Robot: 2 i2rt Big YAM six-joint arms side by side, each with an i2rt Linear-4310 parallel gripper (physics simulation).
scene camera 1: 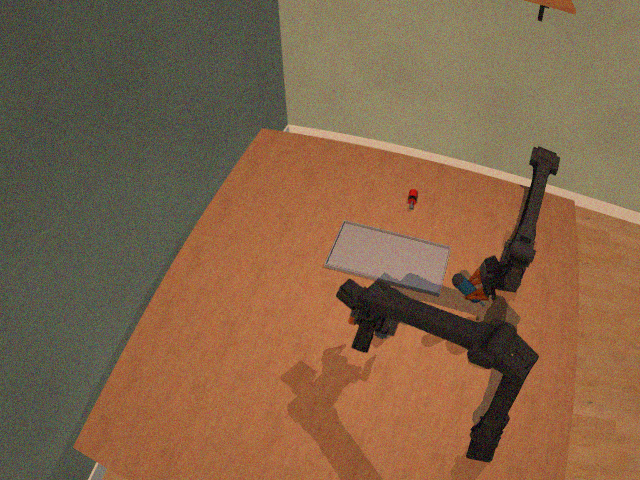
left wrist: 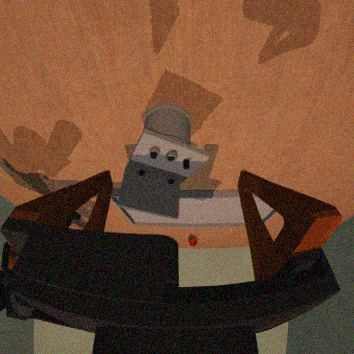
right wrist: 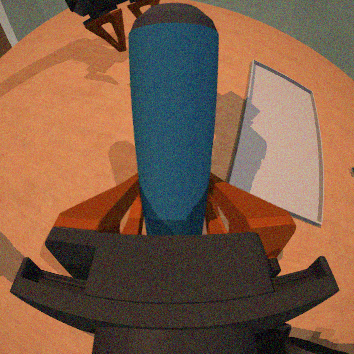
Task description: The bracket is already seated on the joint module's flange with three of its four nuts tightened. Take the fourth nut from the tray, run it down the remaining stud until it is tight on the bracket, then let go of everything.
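Places are measured from the left arm's base along level axes (x ahead, y left, z up), in centimetres.
Pixels of known places: left gripper, between the fingertips: [left wrist: 174, 177]; right gripper, between the fingertips: [scene camera 1: 463, 292] [right wrist: 173, 177]; left arm's base, origin of its link: [scene camera 1: 482, 443].
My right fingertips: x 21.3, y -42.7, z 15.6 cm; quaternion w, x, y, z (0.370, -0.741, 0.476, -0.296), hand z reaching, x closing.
Ahead of a thing's pixels: the offset from my right fingertips to its top centre. Level surfaces: height alone.
The grey bracket [left wrist: 150, 187] is against the round joint module {dx +22.1, dy +11.2, dz -8.2 cm} [left wrist: 168, 120] in the left wrist view. Several dark round spots show on its faces; I cannot tell the nuts or the bare stud apart. My left gripper [scene camera 1: 364, 324] [left wrist: 174, 177] [right wrist: 138, 40] is open, fingers wide, with the bracket seen between and beyond them. My right gripper [scene camera 1: 474, 290] [right wrist: 173, 177] is shut on a blue-handled tool [scene camera 1: 466, 285] [right wrist: 174, 115] with a dark end cap, held above the table. The tool's working end is hidden in the right wrist view. No nut can be made out in the tray {dx +28.6, dy -18.2, dz -14.0 cm} [scene camera 1: 382, 250] [left wrist: 210, 209] [right wrist: 290, 135].
A small red-handled tool {dx +27.6, dy -47.7, dz -12.2 cm} [scene camera 1: 412, 196] [left wrist: 192, 240] lies on the table {dz -15.6 cm} [scene camera 1: 232, 258] beyond the tray. In scene camera 1, the left arm reaches across just below the tray, and the right arm is at its right. The table's right edge runs beside both arms, with wooden floor beyond.
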